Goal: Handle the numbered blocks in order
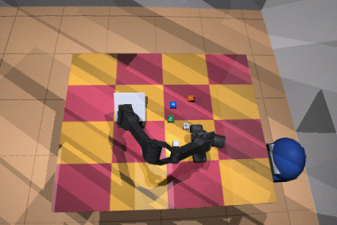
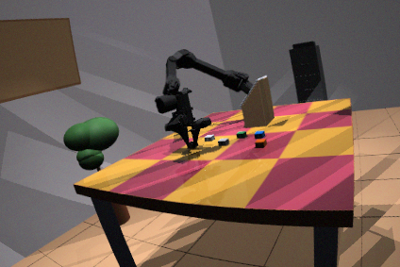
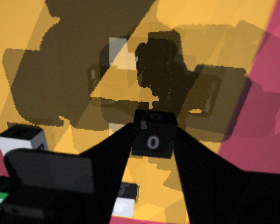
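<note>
My gripper tip is now 290 mm to the right of the orange block and 10 mm short of it. Also, from my gripper tip: black block right at my gripper tip; white block 120 mm to the left, 30 mm behind; grey block 100 mm behind, 30 mm to the left.
</note>
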